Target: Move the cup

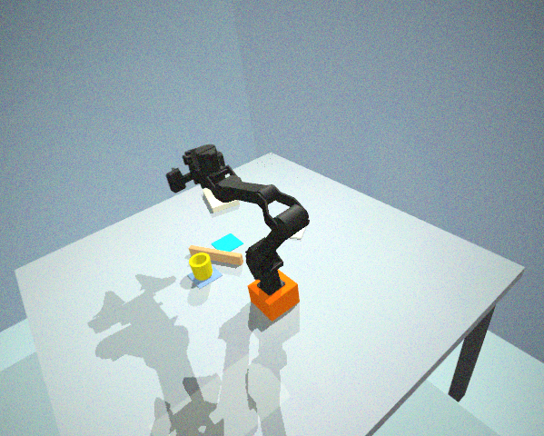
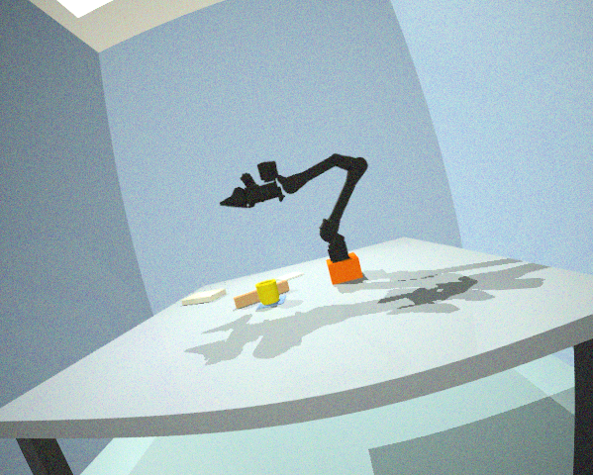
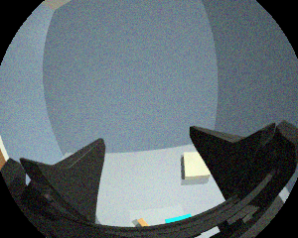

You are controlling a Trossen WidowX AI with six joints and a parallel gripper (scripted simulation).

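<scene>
Now: gripper tip 340 mm above the yellow cup, 100 mm past it and 80 mm to the right of it. From my gripper tip the other things lie so: tan wooden bar (360 mm below, 60 mm behind); then cyan pad (380 mm below, 80 mm to the right, 10 mm behind); then light blue pad (380 mm below, 100 mm behind, 80 mm to the left).
</scene>
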